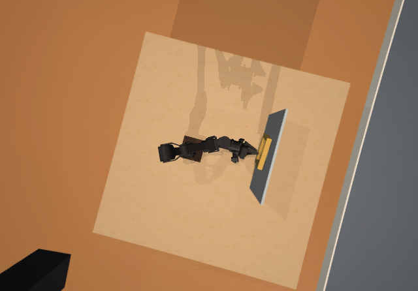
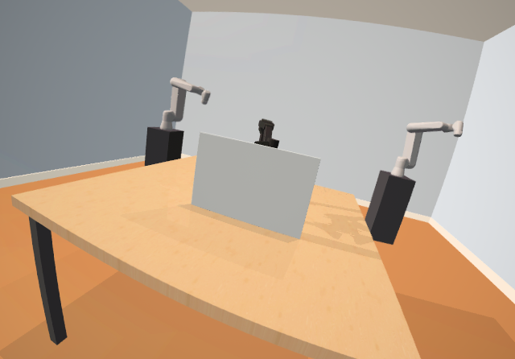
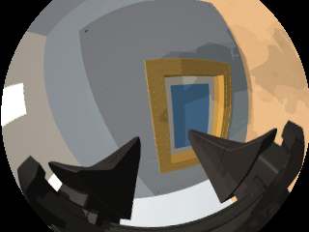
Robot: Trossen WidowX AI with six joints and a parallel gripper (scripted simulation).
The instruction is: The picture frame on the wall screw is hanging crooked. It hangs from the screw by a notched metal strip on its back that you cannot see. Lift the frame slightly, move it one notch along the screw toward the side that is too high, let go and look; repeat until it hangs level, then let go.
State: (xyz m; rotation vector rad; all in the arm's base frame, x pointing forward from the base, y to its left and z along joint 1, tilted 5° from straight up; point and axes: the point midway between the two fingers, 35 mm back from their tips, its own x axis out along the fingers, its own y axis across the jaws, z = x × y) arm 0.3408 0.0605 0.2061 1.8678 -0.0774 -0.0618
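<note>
The picture frame is 50 mm ahead of my gripper tip, 10 mm to the left of it and 50 mm below it. The rest, counted from my gripper tip: grey wall panel: 50 mm ahead, 60 mm below.
</note>
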